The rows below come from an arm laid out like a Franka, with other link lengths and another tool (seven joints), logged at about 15 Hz.
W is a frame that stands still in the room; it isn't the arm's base.
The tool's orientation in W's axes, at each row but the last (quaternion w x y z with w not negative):
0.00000, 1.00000, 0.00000, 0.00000
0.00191, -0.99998, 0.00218, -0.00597
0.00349, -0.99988, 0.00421, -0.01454
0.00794, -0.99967, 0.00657, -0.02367
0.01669, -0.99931, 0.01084, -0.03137
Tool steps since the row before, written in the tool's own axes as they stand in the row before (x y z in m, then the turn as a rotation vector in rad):
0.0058, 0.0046, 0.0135, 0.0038, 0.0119, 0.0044
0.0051, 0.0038, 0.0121, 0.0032, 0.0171, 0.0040
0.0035, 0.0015, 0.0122, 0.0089, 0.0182, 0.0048
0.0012, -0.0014, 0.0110, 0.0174, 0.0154, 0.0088
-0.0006, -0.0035, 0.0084, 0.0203, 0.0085, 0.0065
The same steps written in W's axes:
0.0058, -0.0046, -0.0135, 0.0038, -0.0119, -0.0044
0.0052, -0.0038, -0.0121, 0.0032, -0.0171, -0.0040
0.0038, -0.0014, -0.0121, 0.0089, -0.0182, -0.0047
0.0017, 0.0016, -0.0109, 0.0176, -0.0155, -0.0082
0.0000, 0.0038, -0.0083, 0.0205, -0.0087, -0.0055

